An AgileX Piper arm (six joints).
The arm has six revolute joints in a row. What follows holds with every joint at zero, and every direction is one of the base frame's. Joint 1 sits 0.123 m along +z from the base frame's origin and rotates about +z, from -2.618 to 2.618 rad. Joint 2 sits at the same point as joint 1 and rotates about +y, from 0 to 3.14 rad. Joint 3 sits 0.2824 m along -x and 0.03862 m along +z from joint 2 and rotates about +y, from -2.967 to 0 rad. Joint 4 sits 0.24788 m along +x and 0.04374 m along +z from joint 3 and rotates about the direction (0.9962, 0, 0.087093), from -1.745 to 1.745 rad. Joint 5 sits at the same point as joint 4 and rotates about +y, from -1.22 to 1.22 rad. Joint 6 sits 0.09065 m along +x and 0.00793 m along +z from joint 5 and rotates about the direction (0.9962, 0, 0.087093), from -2.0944 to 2.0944 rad. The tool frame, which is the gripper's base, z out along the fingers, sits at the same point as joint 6; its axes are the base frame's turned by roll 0, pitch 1.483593 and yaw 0 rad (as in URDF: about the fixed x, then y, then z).
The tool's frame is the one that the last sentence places.
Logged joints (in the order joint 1, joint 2, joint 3, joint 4, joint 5, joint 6), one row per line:
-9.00 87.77 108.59 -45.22 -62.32 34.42
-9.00 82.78 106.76 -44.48 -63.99 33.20
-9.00 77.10 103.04 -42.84 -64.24 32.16
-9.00 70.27 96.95 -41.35 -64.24 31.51
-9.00 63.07 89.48 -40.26 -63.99 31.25
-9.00 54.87 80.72 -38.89 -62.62 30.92
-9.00 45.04 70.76 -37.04 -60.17 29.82
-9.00 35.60 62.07 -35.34 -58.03 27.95
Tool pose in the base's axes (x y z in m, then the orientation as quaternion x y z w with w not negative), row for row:
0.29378 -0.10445 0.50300 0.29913 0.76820 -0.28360 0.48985
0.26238 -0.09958 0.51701 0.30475 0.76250 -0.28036 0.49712
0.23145 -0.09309 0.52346 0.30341 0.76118 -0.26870 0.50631
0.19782 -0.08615 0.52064 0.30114 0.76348 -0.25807 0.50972
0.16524 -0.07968 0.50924 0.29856 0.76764 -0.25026 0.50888
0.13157 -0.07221 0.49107 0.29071 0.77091 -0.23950 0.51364
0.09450 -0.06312 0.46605 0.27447 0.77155 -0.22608 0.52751
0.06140 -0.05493 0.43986 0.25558 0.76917 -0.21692 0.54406
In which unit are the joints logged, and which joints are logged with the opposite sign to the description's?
The joints are logged in degrees. Opposite sign: joint 3, joint 5.
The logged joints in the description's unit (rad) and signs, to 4 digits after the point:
-0.1571 1.5319 -1.8953 -0.7892 1.0877 0.6007
-0.1571 1.4448 -1.8633 -0.7763 1.1168 0.5794
-0.1571 1.3456 -1.7984 -0.7477 1.1212 0.5613
-0.1571 1.2264 -1.6921 -0.7217 1.1212 0.5500
-0.1571 1.1008 -1.5617 -0.7027 1.1168 0.5454
-0.1571 0.9577 -1.4088 -0.6788 1.0929 0.5397
-0.1571 0.7861 -1.2350 -0.6465 1.0502 0.5205
-0.1571 0.6213 -1.0833 -0.6168 1.0128 0.4878

